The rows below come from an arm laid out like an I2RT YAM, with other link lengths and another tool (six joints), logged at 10 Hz.
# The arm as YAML. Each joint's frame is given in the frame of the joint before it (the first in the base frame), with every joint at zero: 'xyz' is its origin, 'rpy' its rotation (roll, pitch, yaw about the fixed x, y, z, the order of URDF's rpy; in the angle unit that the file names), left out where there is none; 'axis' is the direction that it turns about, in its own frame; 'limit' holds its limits. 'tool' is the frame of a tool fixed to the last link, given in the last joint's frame.
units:
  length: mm
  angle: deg
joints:
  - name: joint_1
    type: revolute
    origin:
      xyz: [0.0, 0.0, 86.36]
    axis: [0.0, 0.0, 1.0]
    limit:
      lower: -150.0
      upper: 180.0
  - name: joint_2
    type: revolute
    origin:
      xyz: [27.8, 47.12, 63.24]
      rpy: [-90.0, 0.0, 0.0]
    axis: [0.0, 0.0, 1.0]
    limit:
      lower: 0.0
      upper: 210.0
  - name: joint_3
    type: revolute
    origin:
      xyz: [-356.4, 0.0, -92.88]
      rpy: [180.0, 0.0, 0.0]
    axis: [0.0, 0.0, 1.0]
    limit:
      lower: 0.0
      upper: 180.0
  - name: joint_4
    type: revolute
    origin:
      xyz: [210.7, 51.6, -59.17]
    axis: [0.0, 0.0, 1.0]
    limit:
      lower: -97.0
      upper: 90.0
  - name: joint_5
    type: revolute
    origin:
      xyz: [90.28, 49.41, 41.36]
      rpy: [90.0, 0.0, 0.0]
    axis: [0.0, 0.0, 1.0]
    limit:
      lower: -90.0
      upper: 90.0
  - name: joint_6
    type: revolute
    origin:
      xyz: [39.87, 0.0, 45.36]
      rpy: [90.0, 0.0, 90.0]
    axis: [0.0, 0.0, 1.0]
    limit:
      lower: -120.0
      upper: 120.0
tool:
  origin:
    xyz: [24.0, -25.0, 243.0]
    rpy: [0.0, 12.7, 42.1]
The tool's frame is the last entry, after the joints.
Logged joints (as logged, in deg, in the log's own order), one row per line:
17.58, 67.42, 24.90, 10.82, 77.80, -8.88
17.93, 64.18, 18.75, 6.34, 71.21, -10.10
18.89, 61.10, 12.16, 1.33, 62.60, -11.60
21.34, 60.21, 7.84, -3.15, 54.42, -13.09
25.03, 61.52, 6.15, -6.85, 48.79, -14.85
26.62, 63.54, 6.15, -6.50, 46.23, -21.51
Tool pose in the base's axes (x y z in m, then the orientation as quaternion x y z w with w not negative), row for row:
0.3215, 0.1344, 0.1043, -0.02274, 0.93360, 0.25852, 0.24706
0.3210, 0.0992, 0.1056, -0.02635, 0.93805, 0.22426, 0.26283
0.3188, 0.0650, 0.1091, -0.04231, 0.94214, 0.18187, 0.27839
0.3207, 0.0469, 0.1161, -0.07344, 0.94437, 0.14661, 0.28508
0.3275, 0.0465, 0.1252, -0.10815, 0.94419, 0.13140, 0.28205
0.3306, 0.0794, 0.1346, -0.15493, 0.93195, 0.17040, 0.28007
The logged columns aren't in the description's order. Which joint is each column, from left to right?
Columns, left to right: joint_3, joint_2, joint_1, joint_4, joint_6, joint_5.
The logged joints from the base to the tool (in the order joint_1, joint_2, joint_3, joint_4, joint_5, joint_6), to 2 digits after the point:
24.90, 67.42, 17.58, 10.82, -8.88, 77.80
18.75, 64.18, 17.93, 6.34, -10.10, 71.21
12.16, 61.10, 18.89, 1.33, -11.60, 62.60
7.84, 60.21, 21.34, -3.15, -13.09, 54.42
6.15, 61.52, 25.03, -6.85, -14.85, 48.79
6.15, 63.54, 26.62, -6.50, -21.51, 46.23

